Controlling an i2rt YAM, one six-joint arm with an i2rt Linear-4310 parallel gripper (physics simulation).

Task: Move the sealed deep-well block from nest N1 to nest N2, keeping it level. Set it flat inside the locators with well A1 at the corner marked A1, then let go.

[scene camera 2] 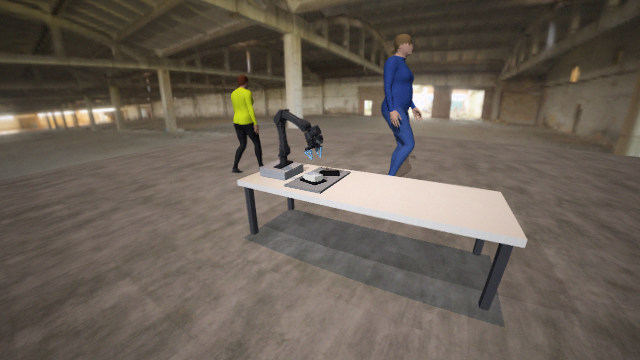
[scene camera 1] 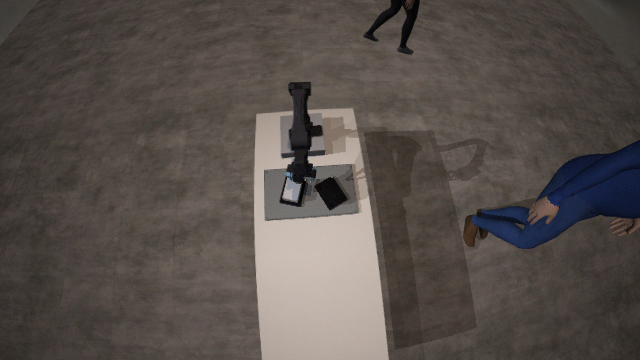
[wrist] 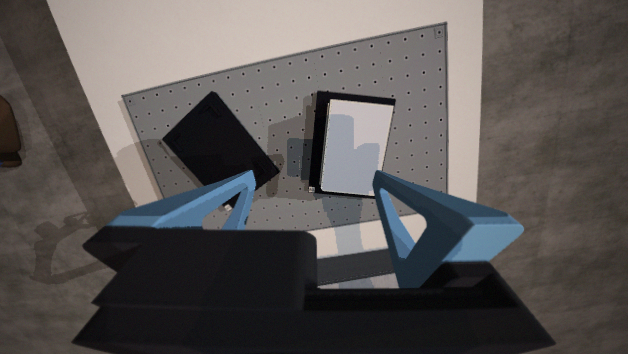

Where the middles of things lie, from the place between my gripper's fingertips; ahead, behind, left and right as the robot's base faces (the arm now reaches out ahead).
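Labels:
My gripper is 13 cm above the deep-well block (wrist: pixel 356 133) and 6 cm to the left of it. Counting from my hand, there's the dark nest (wrist: pixel 211 142), 15 cm below it, 16 cm to the left of it and 4 cm ahead of it, and the grey perforated plate (scene camera 1: pixel 312 204), which is 16 cm below my hand, 4 cm to the left of it and 1 cm ahead of it. Going by their middles, of the things named here the dark nest is the farthest from my gripper.

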